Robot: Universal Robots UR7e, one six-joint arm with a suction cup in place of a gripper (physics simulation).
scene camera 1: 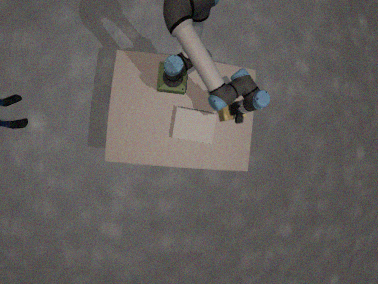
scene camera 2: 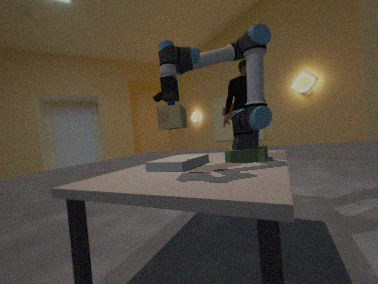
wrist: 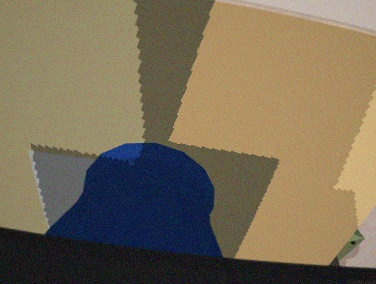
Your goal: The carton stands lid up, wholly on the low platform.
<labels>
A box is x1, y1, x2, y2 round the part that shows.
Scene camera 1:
low platform: 192, 125 [172, 107, 216, 143], on the table
</labels>
